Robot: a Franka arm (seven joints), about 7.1 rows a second.
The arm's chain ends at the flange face. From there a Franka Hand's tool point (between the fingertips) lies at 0.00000 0.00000 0.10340 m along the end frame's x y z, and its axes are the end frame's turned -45 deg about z.
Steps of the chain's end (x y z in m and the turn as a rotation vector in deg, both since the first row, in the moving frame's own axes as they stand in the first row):
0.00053 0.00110 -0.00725 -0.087 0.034 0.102
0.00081 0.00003 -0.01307 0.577 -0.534 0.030
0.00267 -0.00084 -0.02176 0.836 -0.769 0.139
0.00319 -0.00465 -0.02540 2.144 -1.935 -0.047
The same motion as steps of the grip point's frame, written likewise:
-0.00047 0.00131 -0.00725 -0.086 -0.037 0.102
0.00061 -0.00082 -0.01308 0.786 0.030 0.030
0.00257 -0.00075 -0.02178 1.135 0.047 0.139
0.00581 -0.00624 -0.02553 2.884 0.148 -0.047

